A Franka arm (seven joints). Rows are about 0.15 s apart.
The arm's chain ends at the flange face. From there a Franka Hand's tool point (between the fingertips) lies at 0.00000 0.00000 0.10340 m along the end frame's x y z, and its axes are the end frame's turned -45 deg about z.
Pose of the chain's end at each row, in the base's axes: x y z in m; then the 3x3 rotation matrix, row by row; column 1 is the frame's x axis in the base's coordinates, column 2 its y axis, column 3 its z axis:
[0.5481 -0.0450 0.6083], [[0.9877 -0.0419 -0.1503], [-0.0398 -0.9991 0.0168], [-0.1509 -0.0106 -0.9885]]
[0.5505 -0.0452 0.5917], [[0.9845 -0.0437 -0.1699], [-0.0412 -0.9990 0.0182], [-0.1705 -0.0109 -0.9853]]
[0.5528 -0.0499 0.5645], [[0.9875 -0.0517 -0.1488], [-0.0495 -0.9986 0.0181], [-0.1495 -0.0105 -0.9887]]
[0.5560 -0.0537 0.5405], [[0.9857 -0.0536 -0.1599], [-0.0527 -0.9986 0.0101], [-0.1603 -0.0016 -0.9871]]
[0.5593 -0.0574 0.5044], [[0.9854 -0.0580 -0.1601], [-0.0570 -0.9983 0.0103], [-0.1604 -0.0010 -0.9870]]
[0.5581 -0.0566 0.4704], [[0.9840 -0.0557 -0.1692], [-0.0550 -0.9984 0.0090], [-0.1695 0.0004 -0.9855]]
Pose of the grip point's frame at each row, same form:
[0.5326 -0.0433 0.5061], [[0.7280 0.6688 -0.1503], [0.6783 -0.7346 0.0168], [-0.0992 -0.1142 -0.9885]]
[0.5329 -0.0433 0.4898], [[0.7270 0.6652 -0.1699], [0.6773 -0.7355 0.0182], [-0.1129 -0.1283 -0.9853]]
[0.5374 -0.0480 0.4623], [[0.7348 0.6617 -0.1488], [0.6711 -0.7411 0.0181], [-0.0983 -0.1131 -0.9887]]
[0.5395 -0.0527 0.4384], [[0.7349 0.6591 -0.1599], [0.6689 -0.7434 0.0101], [-0.1122 -0.1145 -0.9871]]
[0.5427 -0.0563 0.4023], [[0.7378 0.6558 -0.1601], [0.6656 -0.7462 0.0103], [-0.1127 -0.1141 -0.9870]]
[0.5406 -0.0557 0.3685], [[0.7352 0.6564 -0.1692], [0.6671 -0.7449 0.0090], [-0.1201 -0.1196 -0.9855]]

